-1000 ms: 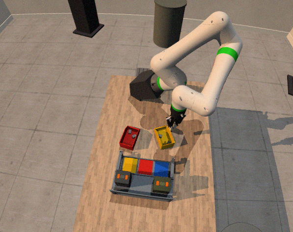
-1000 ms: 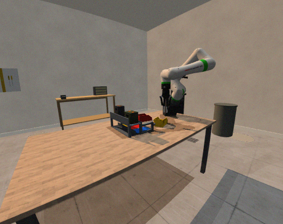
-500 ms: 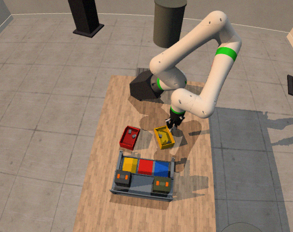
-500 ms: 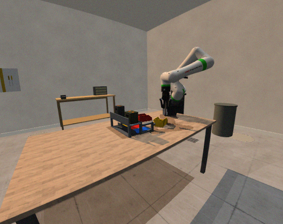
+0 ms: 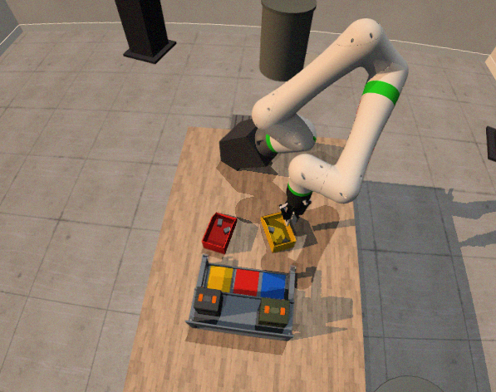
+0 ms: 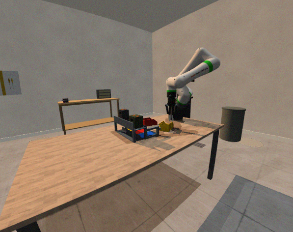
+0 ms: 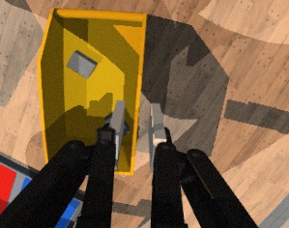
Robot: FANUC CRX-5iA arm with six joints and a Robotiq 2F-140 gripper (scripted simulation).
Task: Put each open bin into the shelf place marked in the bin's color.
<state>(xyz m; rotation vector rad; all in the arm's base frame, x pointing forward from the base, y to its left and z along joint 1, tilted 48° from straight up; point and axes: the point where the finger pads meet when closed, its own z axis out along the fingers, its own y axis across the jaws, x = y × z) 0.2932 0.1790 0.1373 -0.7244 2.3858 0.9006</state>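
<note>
Right now my hand is 9 cm above the yellow bin, 4 cm to the left of it and 3 cm short of it. The rest, counted from my hand: blue-marked place 30 cm ahead, 12 cm below, 4 cm to the left; then red bin 27 cm to the right, 14 cm ahead, 9 cm below; then red mark 33 cm ahead, 12 cm below, 6 cm to the right.
</note>
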